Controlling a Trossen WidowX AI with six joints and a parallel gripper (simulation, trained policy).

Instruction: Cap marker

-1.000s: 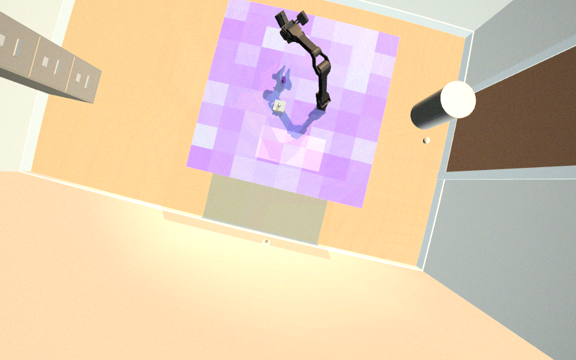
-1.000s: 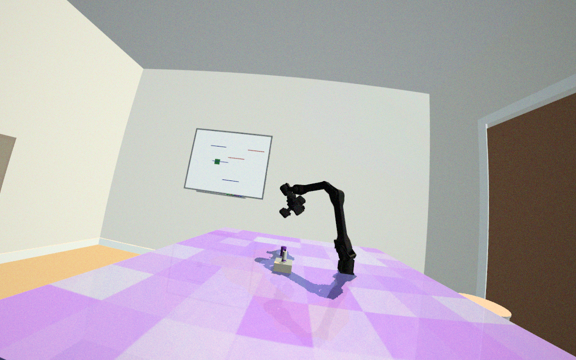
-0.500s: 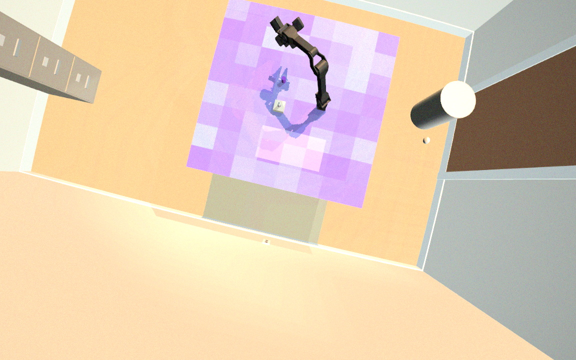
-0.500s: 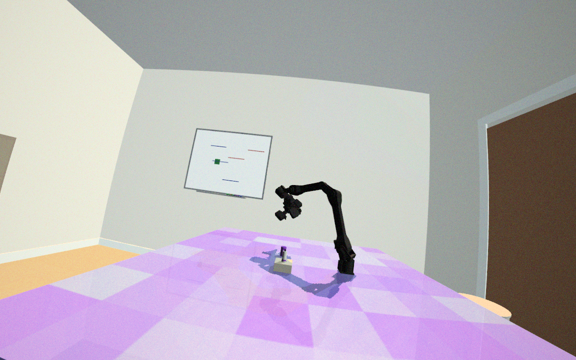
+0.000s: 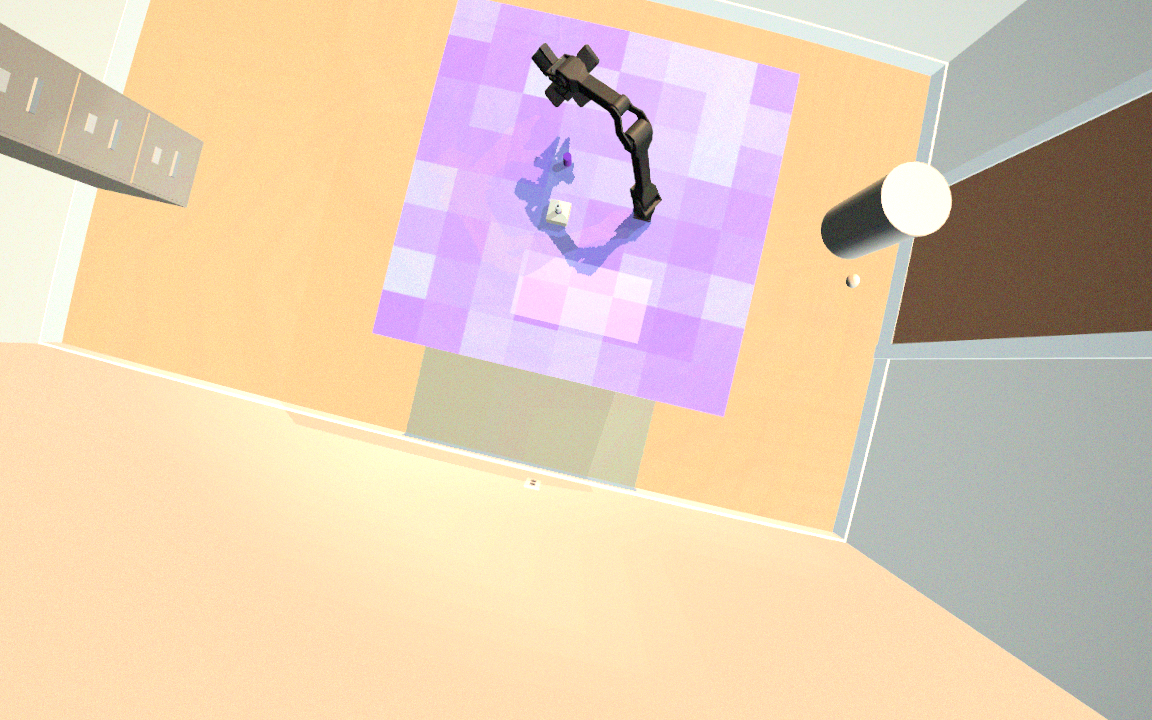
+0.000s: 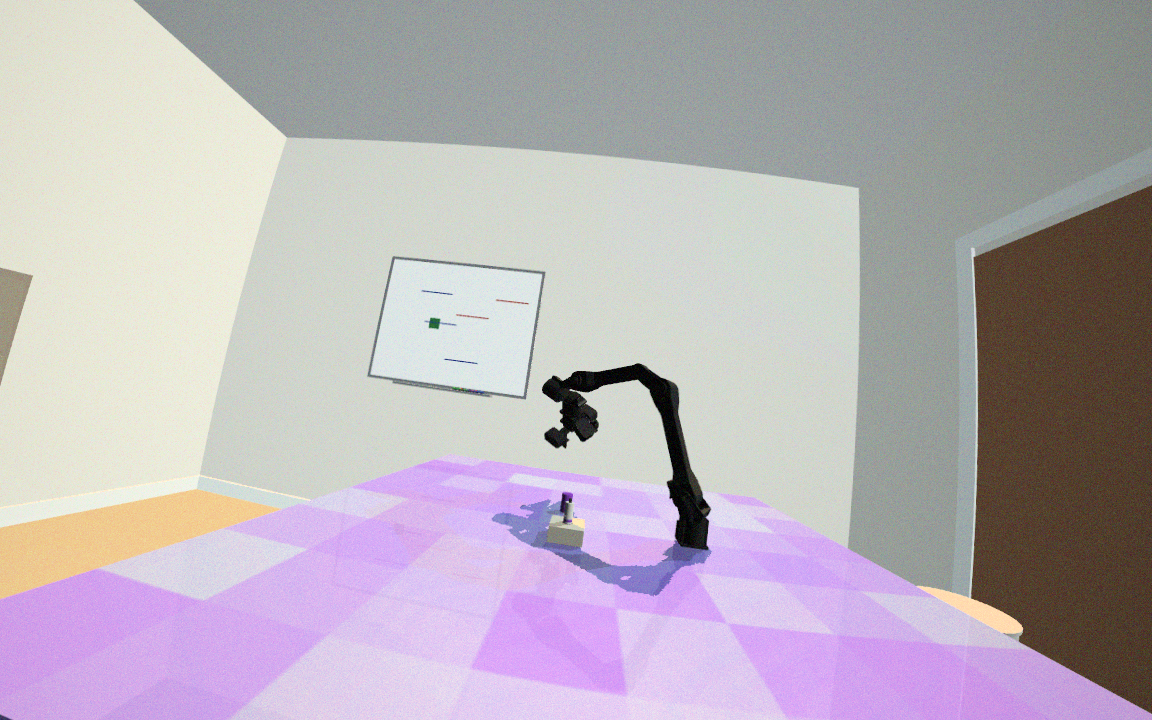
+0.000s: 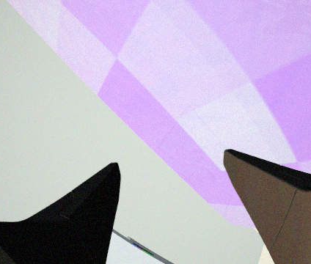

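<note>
The purple cap lies 22 cm to the left of my gripper tip, 14 cm below it and 2 cm behind it. From my gripper tip the other things lie so: holder block (41 cm to the left, 15 cm below, 3 cm behind).
</note>
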